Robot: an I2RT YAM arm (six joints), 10 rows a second.
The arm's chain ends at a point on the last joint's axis. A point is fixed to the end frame.
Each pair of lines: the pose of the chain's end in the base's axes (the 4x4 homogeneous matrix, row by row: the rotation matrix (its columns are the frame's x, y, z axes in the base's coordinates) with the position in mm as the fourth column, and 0 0 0 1 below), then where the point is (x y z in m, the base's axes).
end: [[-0.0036, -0.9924, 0.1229, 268.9], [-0.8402, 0.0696, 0.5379, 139.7], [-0.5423, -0.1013, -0.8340, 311.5], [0, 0, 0, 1]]
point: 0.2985 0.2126 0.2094
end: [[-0.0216, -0.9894, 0.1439, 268.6], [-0.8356, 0.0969, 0.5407, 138.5], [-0.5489, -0.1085, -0.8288, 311.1], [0, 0, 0, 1]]
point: 0.3010 0.2114 0.2098
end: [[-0.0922, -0.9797, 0.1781, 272.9], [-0.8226, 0.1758, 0.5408, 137.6], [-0.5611, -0.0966, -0.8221, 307.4], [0, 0, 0, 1]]
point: 0.3100 0.2093 0.2069
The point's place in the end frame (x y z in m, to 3 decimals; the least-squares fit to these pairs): -0.006 -0.014 0.128
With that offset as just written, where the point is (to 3 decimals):
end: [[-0.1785, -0.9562, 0.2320, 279.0], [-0.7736, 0.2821, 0.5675, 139.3], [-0.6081, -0.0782, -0.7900, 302.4], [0, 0, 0, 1]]
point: 0.323 0.213 0.206
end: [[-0.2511, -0.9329, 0.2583, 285.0], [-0.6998, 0.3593, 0.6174, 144.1], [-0.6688, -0.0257, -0.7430, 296.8], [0, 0, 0, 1]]
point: 0.333 0.222 0.206
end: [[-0.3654, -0.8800, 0.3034, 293.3], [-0.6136, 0.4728, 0.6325, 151.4], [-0.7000, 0.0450, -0.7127, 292.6], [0, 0, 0, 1]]
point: 0.347 0.229 0.205
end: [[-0.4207, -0.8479, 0.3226, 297.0], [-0.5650, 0.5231, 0.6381, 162.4], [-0.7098, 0.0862, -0.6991, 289.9], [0, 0, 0, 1]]
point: 0.353 0.240 0.203
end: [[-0.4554, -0.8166, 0.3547, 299.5], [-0.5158, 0.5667, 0.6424, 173.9], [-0.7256, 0.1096, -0.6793, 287.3], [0, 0, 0, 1]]
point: 0.359 0.251 0.203
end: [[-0.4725, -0.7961, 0.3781, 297.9], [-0.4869, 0.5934, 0.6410, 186.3], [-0.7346, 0.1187, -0.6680, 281.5], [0, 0, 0, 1]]
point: 0.360 0.263 0.199
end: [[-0.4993, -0.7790, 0.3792, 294.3], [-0.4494, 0.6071, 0.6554, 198.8], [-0.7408, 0.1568, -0.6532, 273.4], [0, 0, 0, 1]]
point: 0.357 0.277 0.192
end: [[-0.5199, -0.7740, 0.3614, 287.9], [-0.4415, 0.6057, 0.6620, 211.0], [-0.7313, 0.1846, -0.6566, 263.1], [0, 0, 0, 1]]
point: 0.348 0.290 0.181
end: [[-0.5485, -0.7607, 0.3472, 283.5], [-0.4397, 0.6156, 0.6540, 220.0], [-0.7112, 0.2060, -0.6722, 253.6], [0, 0, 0, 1]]
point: 0.342 0.298 0.169
